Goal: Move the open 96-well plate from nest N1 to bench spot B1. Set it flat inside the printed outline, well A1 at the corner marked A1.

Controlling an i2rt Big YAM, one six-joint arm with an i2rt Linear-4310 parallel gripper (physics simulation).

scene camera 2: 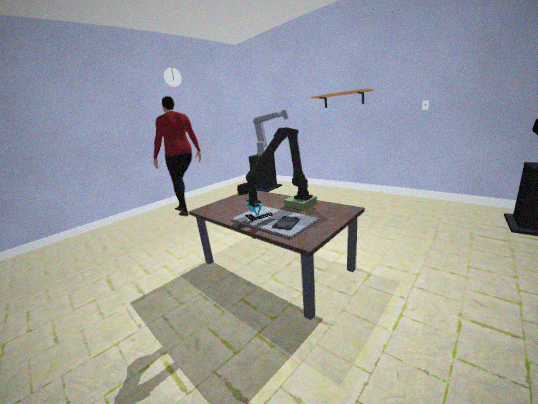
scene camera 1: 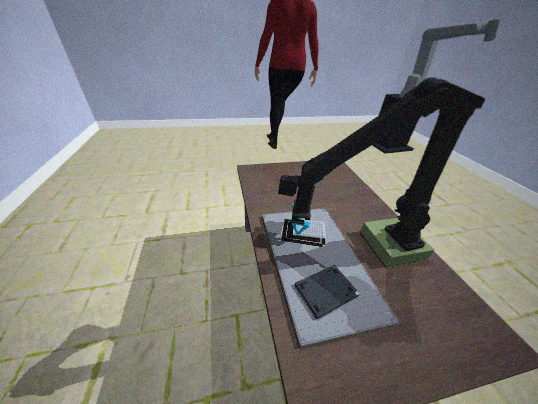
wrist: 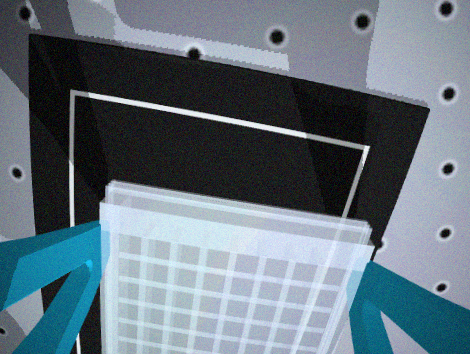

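Seen in the pictures: gripper, fingertip midpoint: [scene camera 2: 254,214] [scene camera 1: 297,227] [wrist: 231,256]; arm's base, link origin: [scene camera 2: 303,197] [scene camera 1: 403,237].
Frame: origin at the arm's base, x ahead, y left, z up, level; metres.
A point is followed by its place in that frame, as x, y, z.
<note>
The clear 96-well plate [wrist: 230,300] @[0.344, -0.173, -0.028] [scene camera 1: 315,231] @[0.305, -0.132, -0.021] is held by its two long sides between the cyan fingers of my gripper [wrist: 231,256] @[0.361, -0.179, -0.029] [scene camera 1: 301,227] @[0.361, -0.179, -0.029] [scene camera 2: 255,209] @[0.361, -0.179, -0.029]. The plate is over the black card [wrist: 52,125] @[0.417, -0.131, -0.038] [scene camera 1: 286,237] @[0.422, -0.145, -0.038] of the bench spot. In the wrist view the white printed outline [wrist: 220,118] @[0.404, -0.187, -0.038] shows beyond the plate's far edge, and its right line shows through the plate. The plate's near end is cut off, and its gap to the card cannot be told. No A1 mark is readable. The dark grey nest [scene camera 1: 327,290] @[0.380, 0.106, -0.028] [scene camera 2: 286,222] @[0.390, 0.106, -0.028] holds no plate.
The grey perforated board [scene camera 1: 310,332] @[0.481, 0.200, -0.040] [wrist: 420,150] @[0.377, -0.246, -0.040] bears the card and the nest on the brown table [scene camera 1: 340,365] @[0.437, 0.287, -0.053] [scene camera 2: 332,227] @[0.292, 0.366, -0.053]. The arm's green base block [scene camera 1: 395,252] @[0.083, 0.052, -0.002] [scene camera 2: 300,202] @[0.092, 0.030, -0.005] stands beside the board. A person in red [scene camera 1: 295,37] [scene camera 2: 175,132] is beyond the table.
</note>
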